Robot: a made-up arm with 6 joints.
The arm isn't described. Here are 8 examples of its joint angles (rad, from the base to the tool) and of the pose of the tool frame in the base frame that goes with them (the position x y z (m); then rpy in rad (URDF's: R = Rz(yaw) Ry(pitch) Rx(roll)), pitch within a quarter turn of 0, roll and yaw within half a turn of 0).
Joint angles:
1: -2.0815 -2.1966 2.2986 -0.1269 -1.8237 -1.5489
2: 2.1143 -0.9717 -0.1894 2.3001 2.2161 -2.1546
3: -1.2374 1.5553 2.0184 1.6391 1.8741 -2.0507
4: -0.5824 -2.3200 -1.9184 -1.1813 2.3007 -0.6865
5: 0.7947 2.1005 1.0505 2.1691 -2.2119 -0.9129
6: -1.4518 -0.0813 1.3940 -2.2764 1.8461 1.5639
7: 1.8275 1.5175 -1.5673 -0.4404 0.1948 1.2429
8: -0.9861 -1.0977 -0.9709 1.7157 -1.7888 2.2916
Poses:
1: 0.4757 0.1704 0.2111 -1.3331 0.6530 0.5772
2: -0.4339 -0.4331 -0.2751 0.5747 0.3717 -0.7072
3: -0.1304 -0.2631 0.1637 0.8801 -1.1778 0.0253
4: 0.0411 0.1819 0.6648 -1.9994 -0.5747 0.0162
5: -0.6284 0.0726 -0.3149 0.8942 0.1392 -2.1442
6: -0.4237 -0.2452 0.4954 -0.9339 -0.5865 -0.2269
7: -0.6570 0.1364 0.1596 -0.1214 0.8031 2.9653
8: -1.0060 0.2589 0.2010 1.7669 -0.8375 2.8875
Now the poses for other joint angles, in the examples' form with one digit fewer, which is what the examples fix.
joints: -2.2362 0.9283 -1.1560 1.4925 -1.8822 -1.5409
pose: 0.190 -0.018 -0.116 0.622 -0.685 0.571
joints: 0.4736 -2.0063 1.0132 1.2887 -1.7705 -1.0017
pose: 0.116 0.342 -0.160 0.882 -0.736 1.320
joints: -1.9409 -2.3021 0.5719 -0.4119 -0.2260 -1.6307
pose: 0.303 -0.105 0.243 2.521 -0.299 -0.818
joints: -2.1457 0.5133 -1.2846 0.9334 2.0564 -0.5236
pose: -0.229 0.401 -0.357 -2.640 0.983 0.231
